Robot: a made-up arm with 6 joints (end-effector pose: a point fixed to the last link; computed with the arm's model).
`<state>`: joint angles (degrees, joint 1 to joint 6).
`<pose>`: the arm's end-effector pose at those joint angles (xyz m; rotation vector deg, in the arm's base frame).
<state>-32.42 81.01 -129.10 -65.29 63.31 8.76</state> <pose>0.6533 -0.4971 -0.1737 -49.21 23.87 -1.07</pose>
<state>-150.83 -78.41 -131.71 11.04 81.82 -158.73</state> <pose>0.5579 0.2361 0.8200 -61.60 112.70 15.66</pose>
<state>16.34 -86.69 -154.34 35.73 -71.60 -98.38</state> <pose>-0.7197 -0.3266 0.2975 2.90 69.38 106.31</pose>
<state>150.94 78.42 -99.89 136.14 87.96 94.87</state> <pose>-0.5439 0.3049 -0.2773 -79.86 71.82 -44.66</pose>
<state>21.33 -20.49 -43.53 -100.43 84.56 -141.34</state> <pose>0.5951 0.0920 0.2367 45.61 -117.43 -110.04</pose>
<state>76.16 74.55 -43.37 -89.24 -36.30 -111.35</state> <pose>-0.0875 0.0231 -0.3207 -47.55 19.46 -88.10</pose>
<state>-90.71 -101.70 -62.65 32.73 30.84 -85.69</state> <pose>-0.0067 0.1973 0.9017 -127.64 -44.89 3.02</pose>
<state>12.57 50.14 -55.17 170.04 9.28 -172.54</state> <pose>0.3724 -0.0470 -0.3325 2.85 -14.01 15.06</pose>
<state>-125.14 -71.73 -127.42 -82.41 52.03 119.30</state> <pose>0.2504 0.3951 0.9154 81.45 98.77 -3.46</pose>
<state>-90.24 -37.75 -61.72 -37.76 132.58 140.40</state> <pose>-0.0140 -0.4337 0.5313 51.96 -16.64 104.45</pose>
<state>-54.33 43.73 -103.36 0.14 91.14 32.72</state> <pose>0.4436 -0.6343 0.0793 6.65 34.04 -84.70</pose>
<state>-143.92 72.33 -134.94 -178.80 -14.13 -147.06</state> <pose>-0.6825 -0.4332 -0.0666 -59.60 -42.38 -162.37</pose>
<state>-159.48 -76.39 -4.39 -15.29 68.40 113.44</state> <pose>-0.3594 -0.1676 0.2620 20.48 6.18 90.25</pose>
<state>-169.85 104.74 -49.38 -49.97 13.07 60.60</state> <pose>0.2626 0.0074 -0.3762 88.61 30.05 -148.79</pose>
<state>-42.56 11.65 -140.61 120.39 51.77 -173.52</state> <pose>0.3655 -0.4074 0.9798 -92.44 -119.59 58.36</pose>
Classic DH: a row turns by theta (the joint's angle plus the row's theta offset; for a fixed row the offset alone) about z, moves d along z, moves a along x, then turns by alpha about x. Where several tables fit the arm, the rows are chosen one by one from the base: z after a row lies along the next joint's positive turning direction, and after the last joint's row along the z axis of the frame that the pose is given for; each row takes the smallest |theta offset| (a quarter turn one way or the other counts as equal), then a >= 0, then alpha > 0; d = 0 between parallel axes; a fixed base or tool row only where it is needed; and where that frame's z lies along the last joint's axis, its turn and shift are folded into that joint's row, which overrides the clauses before.
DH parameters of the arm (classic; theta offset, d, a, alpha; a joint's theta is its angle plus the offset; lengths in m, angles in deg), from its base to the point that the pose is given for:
base (fixed): -47.84 0 0.0299 0
joint 1: 47.84 0.203 0.0073 -90
joint 2: -77.85 0 0.2481 0
joint 3: 77.85 -0.0305 0.1143 -90
joint 4: 0 0.5537 0.0238 90
joint 5: 0 0.0355 0.0565 -90
joint 6: -79.92 0 -0.0246 180
tool (fixed): -79.92 -0.0954 0 0

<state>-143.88 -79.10 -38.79 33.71 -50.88 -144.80</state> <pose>-0.1384 -0.0552 0.7936 -116.37 115.56 -40.93</pose>
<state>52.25 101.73 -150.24 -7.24 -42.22 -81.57</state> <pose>0.5170 0.6449 -0.0833 -29.06 -108.91 106.30</pose>
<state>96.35 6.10 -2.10 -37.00 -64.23 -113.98</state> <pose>-0.0970 0.2193 -0.0972 -14.47 69.90 -101.60</pose>
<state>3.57 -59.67 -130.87 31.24 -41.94 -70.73</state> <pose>-0.5006 -0.1408 0.8876 39.91 131.56 48.05</pose>
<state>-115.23 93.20 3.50 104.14 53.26 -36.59</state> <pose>0.1831 0.3752 0.0854 -75.24 -63.74 99.54</pose>
